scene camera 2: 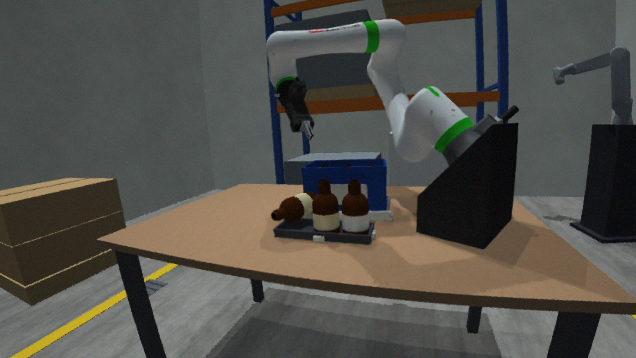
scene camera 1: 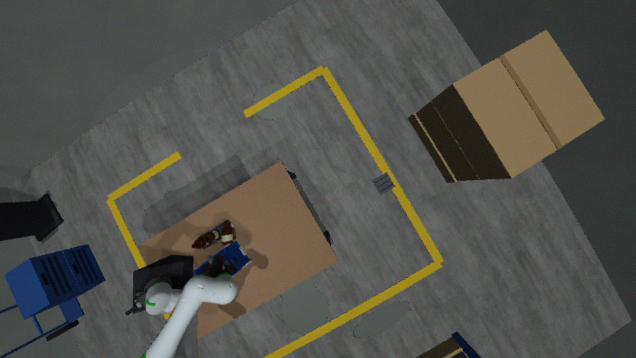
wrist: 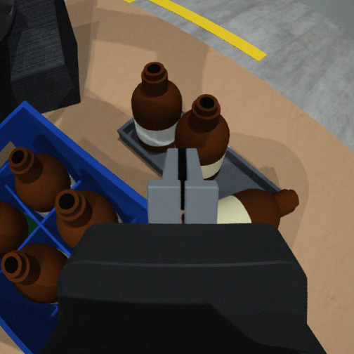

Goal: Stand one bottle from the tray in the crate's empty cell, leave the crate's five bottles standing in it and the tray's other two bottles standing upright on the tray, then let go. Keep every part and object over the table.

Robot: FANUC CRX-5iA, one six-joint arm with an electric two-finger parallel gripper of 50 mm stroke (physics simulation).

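Frame: origin at the arm's base, x ahead, y left, z up, level; millimetres.
Seen in the pictures: gripper, fingertip midpoint: (scene camera 2: 311, 137) (scene camera 1: 209, 256); arm's base, link origin: (scene camera 2: 472, 156) (scene camera 1: 158, 287).
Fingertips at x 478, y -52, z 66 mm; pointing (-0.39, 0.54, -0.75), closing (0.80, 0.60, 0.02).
Observation:
Pixels of each thing's top centre, then the offset from my fingertips to it. "spot": a spot on its surface instead. Level surfaces: height alone.
- brown bottle with a cream label, top centre: (scene camera 2: 292, 196) (scene camera 1: 223, 234) dx +53, dy +79, dz -172 mm
- dark tray, surface spot: (scene camera 2: 345, 239) spot: dx -119, dy +184, dz -263 mm
- cream-labelled bottle, top centre: (scene camera 2: 324, 180) (scene camera 1: 202, 240) dx -59, dy +129, dz -113 mm
- white-labelled bottle, top centre: (scene camera 2: 354, 180) (scene camera 1: 193, 246) dx -142, dy +135, dz -113 mm
- blue crate, top centre: (scene camera 2: 346, 162) (scene camera 1: 216, 271) dx -98, dy -97, dz -98 mm
- brown table, surface height: dz -273 mm
My gripper (scene camera 2: 311, 136) (wrist: 181, 166) is shut and empty, above the crate and tray. A brown bottle with a cream label (scene camera 1: 227, 232) (scene camera 2: 292, 207) (wrist: 262, 207) lies tipped across one end of the dark tray (scene camera 2: 345, 239) (wrist: 240, 172), its neck pointing away from the crate and past the tray's edge. Whether its base touches the crate is hidden. A cream-labelled bottle (scene camera 2: 326, 205) (wrist: 202, 135) and a white-labelled bottle (scene camera 2: 355, 204) (wrist: 156, 107) stand upright on the tray. The blue crate (scene camera 1: 242, 255) (scene camera 2: 345, 175) (wrist: 30, 120) holds several upright bottles; my gripper body hides part of it in the wrist view.
The crate stands close beside the tray on the brown table (scene camera 1: 280, 220) (scene camera 2: 200, 240) (wrist: 300, 150). My arm's black pedestal (scene camera 1: 165, 270) (scene camera 2: 465, 200) (wrist: 40, 60) stands at one end of the table. Cardboard boxes (scene camera 1: 525, 110) (scene camera 2: 60, 225) stand off the table.

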